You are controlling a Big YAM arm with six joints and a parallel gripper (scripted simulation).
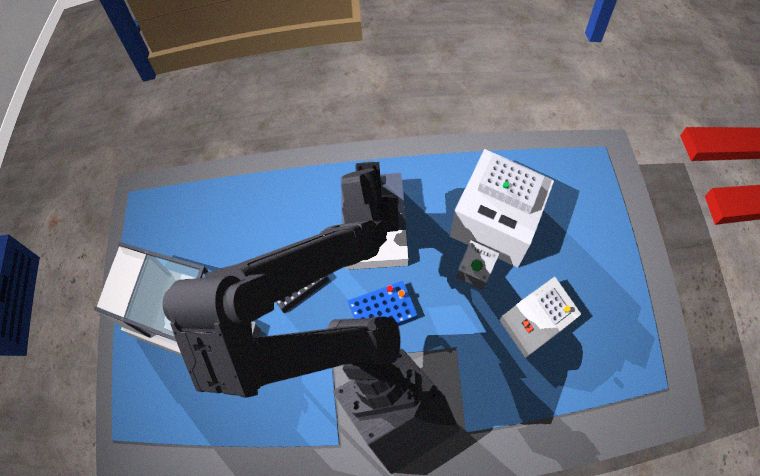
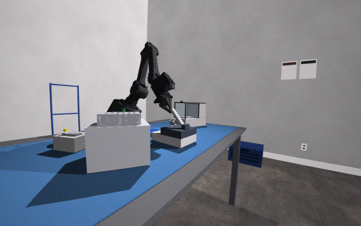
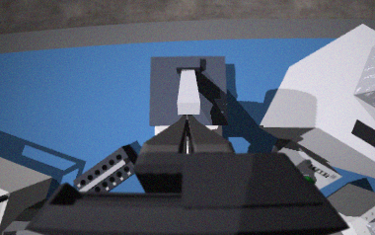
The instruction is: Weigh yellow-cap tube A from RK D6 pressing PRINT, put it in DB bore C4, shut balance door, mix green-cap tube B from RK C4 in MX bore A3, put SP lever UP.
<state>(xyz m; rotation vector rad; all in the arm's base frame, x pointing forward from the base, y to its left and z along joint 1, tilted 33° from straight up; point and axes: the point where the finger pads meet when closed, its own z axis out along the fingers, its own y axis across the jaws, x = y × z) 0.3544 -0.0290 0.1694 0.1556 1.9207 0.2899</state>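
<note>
Now: the spectrophotometer lever 5 cm ahead of my hand and 3 cm below it. The rest, counted from my hand: magnet block 12 cm behind, 17 cm to the left, 14 cm below; blue rack 18 cm behind, 2 cm to the right, 14 cm below; green start key 10 cm behind, 22 cm to the right, 9 cm below.
</note>
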